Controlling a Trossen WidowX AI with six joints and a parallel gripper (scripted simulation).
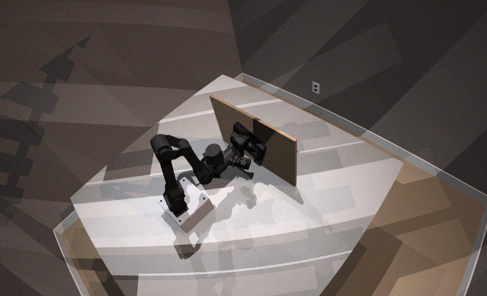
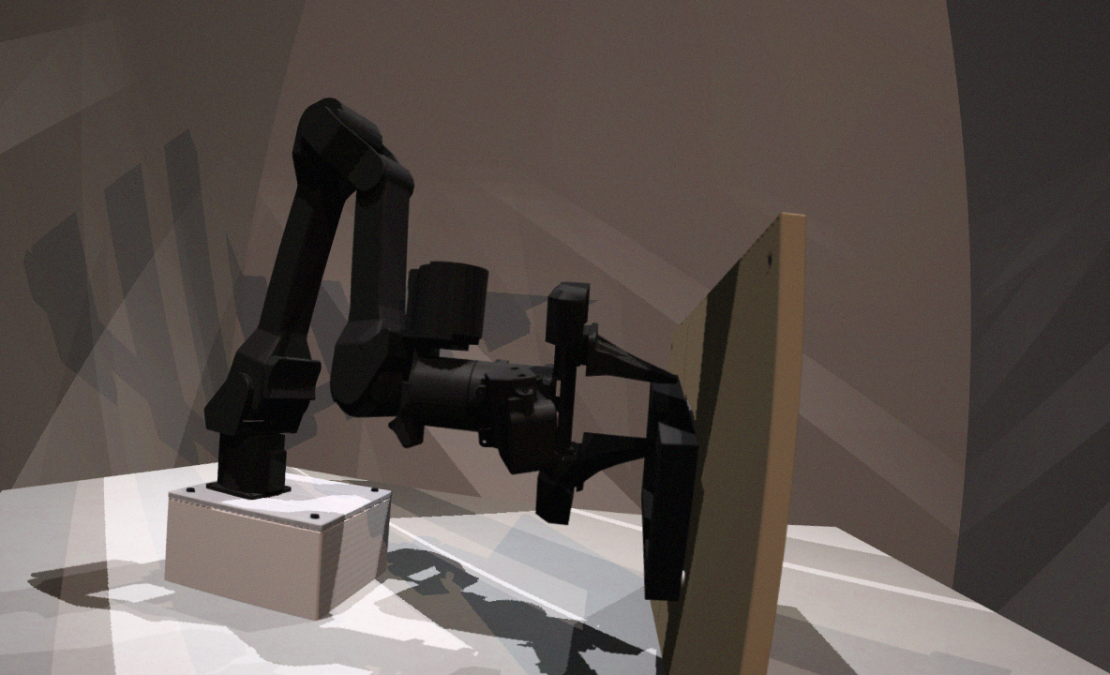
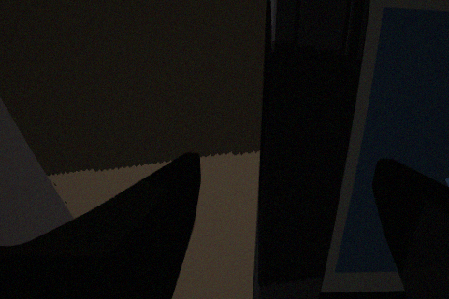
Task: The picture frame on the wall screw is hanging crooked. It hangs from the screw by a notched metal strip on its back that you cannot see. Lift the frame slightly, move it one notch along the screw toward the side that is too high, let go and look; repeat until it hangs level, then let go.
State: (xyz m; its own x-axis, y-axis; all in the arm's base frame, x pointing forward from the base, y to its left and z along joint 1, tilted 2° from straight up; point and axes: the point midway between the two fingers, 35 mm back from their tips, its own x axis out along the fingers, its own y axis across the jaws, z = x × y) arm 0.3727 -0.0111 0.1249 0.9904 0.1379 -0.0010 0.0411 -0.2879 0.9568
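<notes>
My gripper tip is 1 cm short of the picture frame, 2 cm to the right of it and 5 cm above it. Also, from my gripper tip: wooden board: 2 cm ahead, 2 cm to the left, 6 cm below.
</notes>
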